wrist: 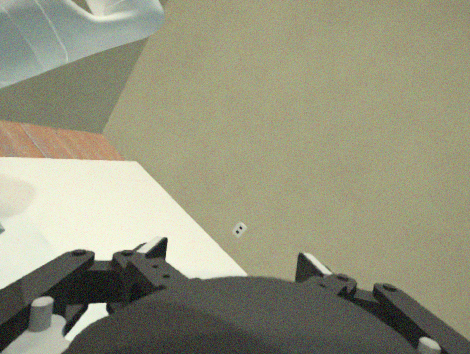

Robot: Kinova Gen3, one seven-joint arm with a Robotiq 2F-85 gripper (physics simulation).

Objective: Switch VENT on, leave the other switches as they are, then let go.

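Observation:
My gripper is open, its two dark fingers spread wide at the bottom of the wrist view with nothing between them. The VENT switch and the other switches do not show in this view, so their positions cannot be told. The right finger stands in front of the wall, and the left finger is over the white surface.
A white surface lies at the lower left, with a reddish wood-like strip beyond it. A small grey corner shows at the left edge. A pale blue object is at the upper left. A small outlet-like plate is on the olive wall.

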